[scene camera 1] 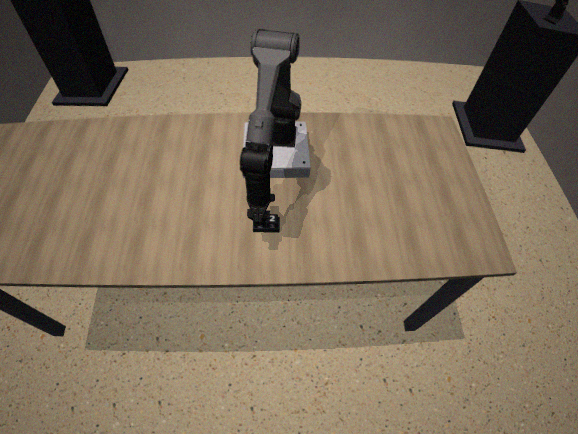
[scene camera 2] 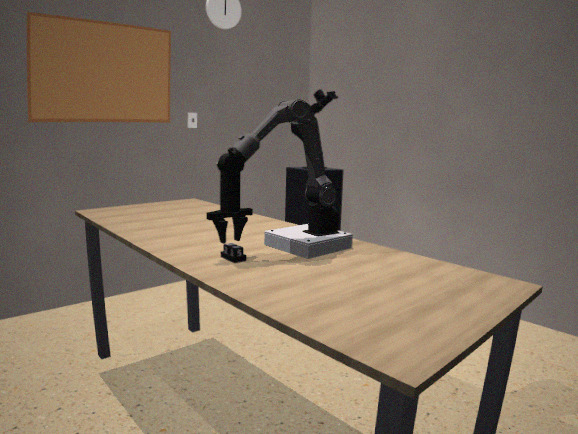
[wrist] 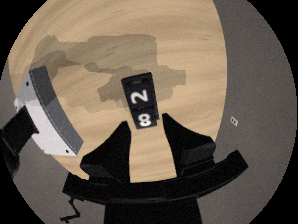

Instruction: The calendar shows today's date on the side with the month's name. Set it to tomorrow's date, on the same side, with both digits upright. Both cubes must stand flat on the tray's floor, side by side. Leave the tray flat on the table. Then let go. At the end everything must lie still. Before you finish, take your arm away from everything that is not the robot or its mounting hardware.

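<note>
The gripper [scene camera 2: 230, 241], visible also in the wrist view [wrist: 145, 123].
</note>
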